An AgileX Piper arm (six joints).
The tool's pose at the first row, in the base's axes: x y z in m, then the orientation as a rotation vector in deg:
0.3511 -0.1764 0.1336 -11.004 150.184 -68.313
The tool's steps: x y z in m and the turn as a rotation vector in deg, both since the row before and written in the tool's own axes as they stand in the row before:
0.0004 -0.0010 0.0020 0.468 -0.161 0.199
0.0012 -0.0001 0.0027 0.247 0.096 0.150
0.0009 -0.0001 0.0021 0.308 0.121 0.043
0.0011 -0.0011 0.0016 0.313 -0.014 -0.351
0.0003 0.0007 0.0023 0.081 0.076 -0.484
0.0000 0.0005 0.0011 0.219 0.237 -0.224
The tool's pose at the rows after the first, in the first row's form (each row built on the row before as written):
0.3513 -0.1786 0.1330 -10.739 149.701 -68.785
0.3509 -0.1809 0.1312 -10.439 149.591 -69.091
0.3506 -0.1827 0.1298 -10.256 149.484 -69.520
0.3500 -0.1848 0.1295 -10.670 149.344 -70.032
0.3504 -0.1861 0.1275 -11.254 149.460 -70.327
0.3507 -0.1866 0.1264 -11.377 149.563 -70.779

